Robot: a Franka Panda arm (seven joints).
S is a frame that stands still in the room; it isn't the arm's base.
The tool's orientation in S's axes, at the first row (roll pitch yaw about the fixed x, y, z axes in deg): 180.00 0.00 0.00
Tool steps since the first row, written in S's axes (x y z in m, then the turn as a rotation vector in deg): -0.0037 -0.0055 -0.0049 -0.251 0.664 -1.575; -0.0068 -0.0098 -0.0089 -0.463 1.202 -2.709; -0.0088 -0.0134 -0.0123 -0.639 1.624 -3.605; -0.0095 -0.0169 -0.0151 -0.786 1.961 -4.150; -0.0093 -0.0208 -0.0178 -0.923 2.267 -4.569; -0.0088 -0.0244 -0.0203 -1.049 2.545 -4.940; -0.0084 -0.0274 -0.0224 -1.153 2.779 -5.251; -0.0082 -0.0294 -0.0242 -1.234 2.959 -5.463; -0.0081 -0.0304 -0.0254 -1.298 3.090 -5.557
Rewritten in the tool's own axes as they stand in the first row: -0.0037 0.0055 0.0049 -0.251 -0.664 1.575; -0.0068 0.0098 0.0089 -0.463 -1.202 2.709; -0.0088 0.0134 0.0123 -0.639 -1.624 3.605; -0.0095 0.0169 0.0151 -0.786 -1.961 4.150; -0.0093 0.0208 0.0178 -0.923 -2.267 4.569; -0.0088 0.0244 0.0203 -1.049 -2.545 4.940; -0.0084 0.0274 0.0224 -1.153 -2.779 5.251; -0.0082 0.0294 0.0242 -1.234 -2.959 5.463; -0.0081 0.0304 0.0254 -1.298 -3.090 5.557
